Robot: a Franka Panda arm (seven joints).
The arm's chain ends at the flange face. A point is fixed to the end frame.
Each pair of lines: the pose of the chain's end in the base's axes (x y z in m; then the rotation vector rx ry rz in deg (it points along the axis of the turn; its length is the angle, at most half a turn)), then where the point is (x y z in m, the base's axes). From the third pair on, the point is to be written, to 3 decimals.
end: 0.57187 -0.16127 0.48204 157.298 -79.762 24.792
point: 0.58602 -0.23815 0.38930
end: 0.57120 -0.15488 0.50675 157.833 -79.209 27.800
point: 0.58927 -0.23212 0.41499
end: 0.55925 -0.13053 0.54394 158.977 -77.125 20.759
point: 0.572 -0.206 0.450
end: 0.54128 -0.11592 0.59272 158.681 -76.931 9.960
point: 0.542 -0.188 0.495
